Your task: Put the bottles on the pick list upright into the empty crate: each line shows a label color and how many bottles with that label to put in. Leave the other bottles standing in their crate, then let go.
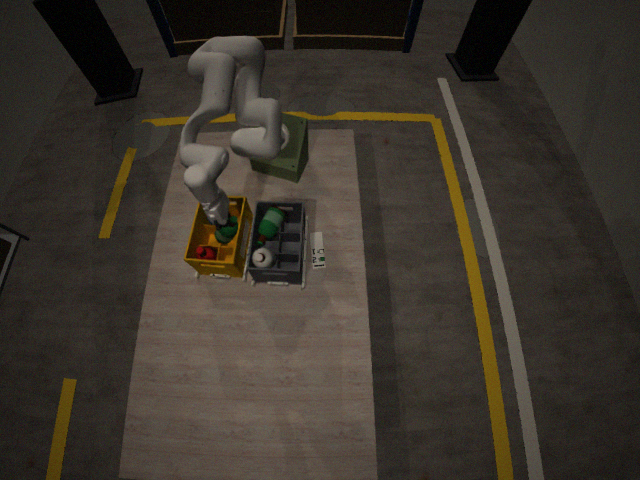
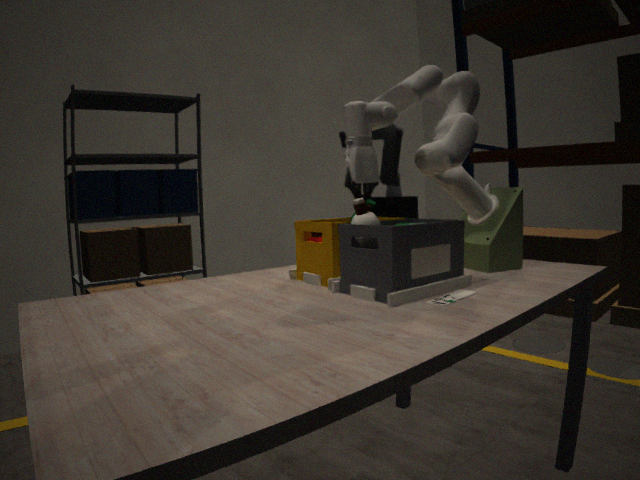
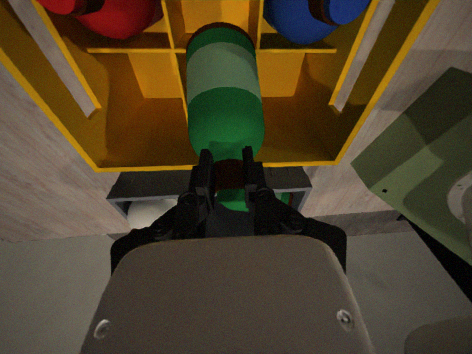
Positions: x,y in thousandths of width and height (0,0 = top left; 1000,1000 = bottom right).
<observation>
I see my gripper (image 3: 484,456), a white bottle (image 3: 304,603) and a green bottle (image 3: 476,301).
</observation>
